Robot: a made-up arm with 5 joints.
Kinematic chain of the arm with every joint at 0, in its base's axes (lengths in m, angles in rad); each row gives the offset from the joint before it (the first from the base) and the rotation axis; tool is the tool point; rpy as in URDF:
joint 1: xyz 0 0 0.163 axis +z
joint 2: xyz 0 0 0 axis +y
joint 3: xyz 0.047 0 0.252 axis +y
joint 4: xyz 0.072 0 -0.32 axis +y
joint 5: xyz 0.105 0 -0.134 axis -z
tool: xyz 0 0 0 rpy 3.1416 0 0
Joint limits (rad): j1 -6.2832..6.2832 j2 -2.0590..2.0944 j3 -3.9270..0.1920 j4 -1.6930..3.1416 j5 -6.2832..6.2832
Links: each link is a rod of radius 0.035 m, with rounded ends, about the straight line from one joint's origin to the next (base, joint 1, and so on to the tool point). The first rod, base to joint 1, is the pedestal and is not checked.
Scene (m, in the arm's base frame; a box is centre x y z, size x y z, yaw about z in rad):
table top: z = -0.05
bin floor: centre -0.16 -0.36 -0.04 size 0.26 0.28 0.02 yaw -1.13
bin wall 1: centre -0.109 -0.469 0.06 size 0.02 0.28 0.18 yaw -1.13
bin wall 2: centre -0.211 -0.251 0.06 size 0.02 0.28 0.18 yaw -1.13
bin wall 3: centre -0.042 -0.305 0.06 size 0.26 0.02 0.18 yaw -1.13
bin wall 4: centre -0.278 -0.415 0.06 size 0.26 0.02 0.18 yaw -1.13
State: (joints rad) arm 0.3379 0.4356 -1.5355 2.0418 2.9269
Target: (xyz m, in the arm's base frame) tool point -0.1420 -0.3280 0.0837
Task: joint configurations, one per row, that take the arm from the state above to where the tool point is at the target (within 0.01 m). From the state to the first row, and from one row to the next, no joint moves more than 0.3 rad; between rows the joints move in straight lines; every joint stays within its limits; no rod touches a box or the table.
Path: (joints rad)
1: 0.0482 0.3922 -1.5301 2.0741 2.9269
2: -0.2414 0.3487 -1.5247 2.1065 2.9269
3: -0.5311 0.3053 -1.5193 2.1388 2.9269
4: -0.8207 0.2619 -1.5139 2.1712 2.9269
5: -1.1104 0.2185 -1.5085 2.2035 2.9269
6: -1.4000 0.1750 -1.5031 2.2359 2.9269
7: -1.6897 0.1316 -1.4978 2.2682 2.9269
8: -1.9794 0.0882 -1.4924 2.3006 2.9269
9: -1.9794 0.2741 -1.4281 2.2219 2.9269
10: -1.9794 0.4600 -1.3639 2.1433 2.9269

